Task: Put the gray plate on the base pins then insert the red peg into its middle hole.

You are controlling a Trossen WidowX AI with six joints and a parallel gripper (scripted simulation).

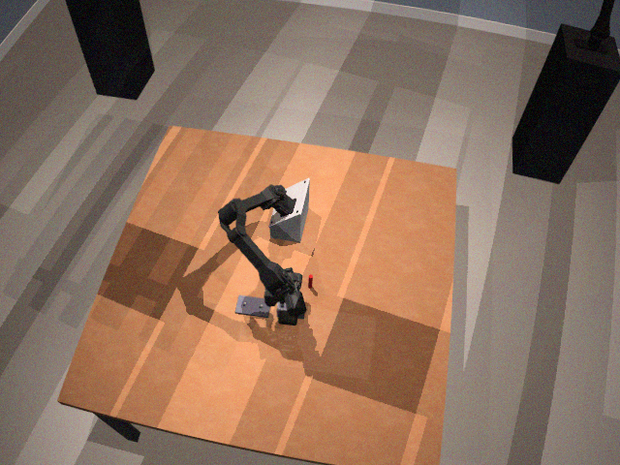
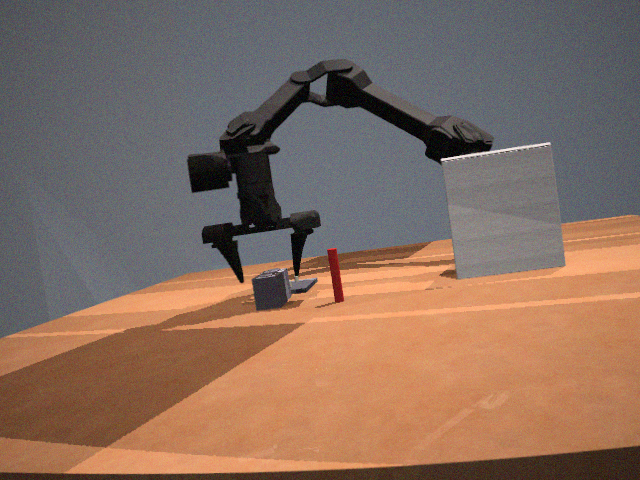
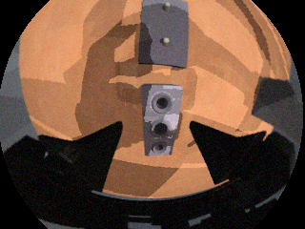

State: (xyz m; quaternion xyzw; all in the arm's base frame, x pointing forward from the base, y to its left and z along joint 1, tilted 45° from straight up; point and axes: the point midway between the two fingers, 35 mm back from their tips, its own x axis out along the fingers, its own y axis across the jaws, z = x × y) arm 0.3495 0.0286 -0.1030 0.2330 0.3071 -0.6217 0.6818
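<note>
My gripper tip is now right at the gray plate. Also, from my gripper tip: dark base: 140 mm to the right, 30 mm below, 10 mm ahead; then red peg: 120 mm behind, 40 mm to the left.
</note>
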